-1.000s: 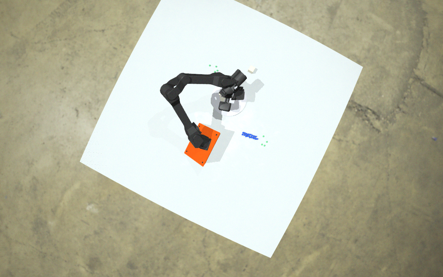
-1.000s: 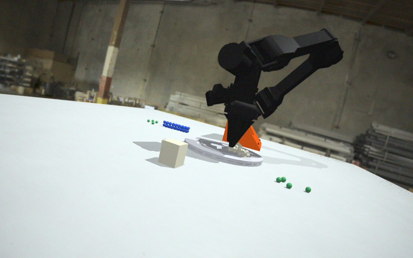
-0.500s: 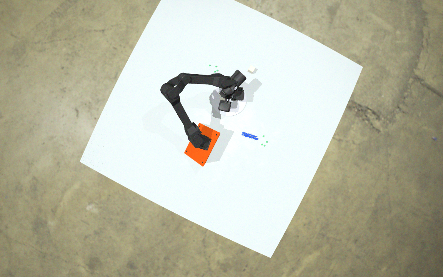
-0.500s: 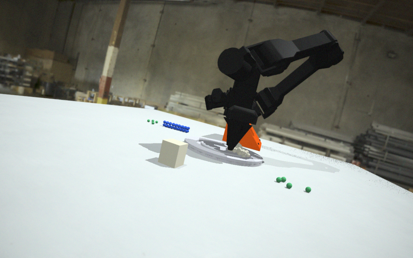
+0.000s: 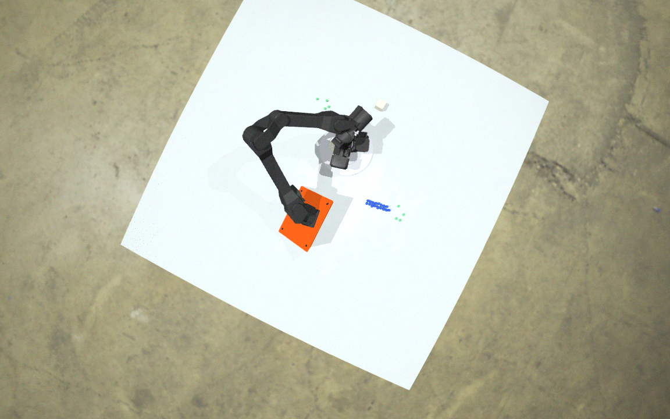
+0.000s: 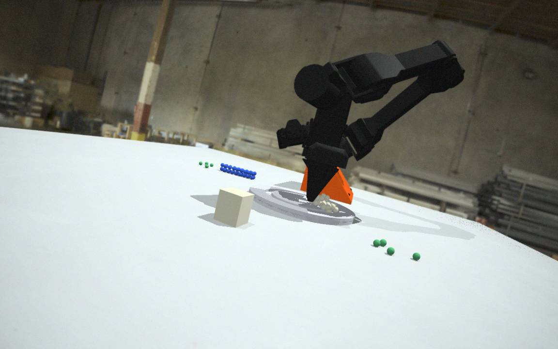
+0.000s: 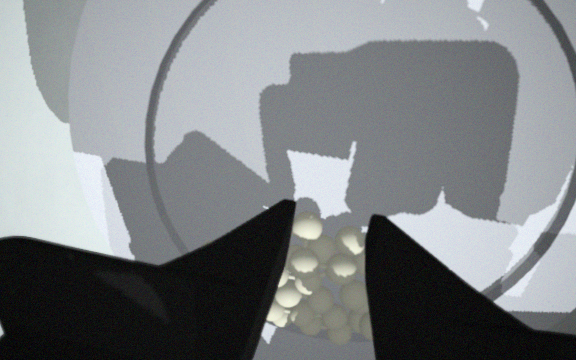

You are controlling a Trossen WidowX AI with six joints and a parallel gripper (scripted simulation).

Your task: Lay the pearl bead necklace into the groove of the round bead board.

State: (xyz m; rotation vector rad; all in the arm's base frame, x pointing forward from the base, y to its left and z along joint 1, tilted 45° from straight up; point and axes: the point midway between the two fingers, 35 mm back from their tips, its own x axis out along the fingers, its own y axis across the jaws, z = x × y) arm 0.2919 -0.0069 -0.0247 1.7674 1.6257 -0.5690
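My gripper tip is now 1 cm to the left of the round bead board and 1 cm above it. Round my gripper tip: cream cube: 20 cm ahead, 8 cm to the right.
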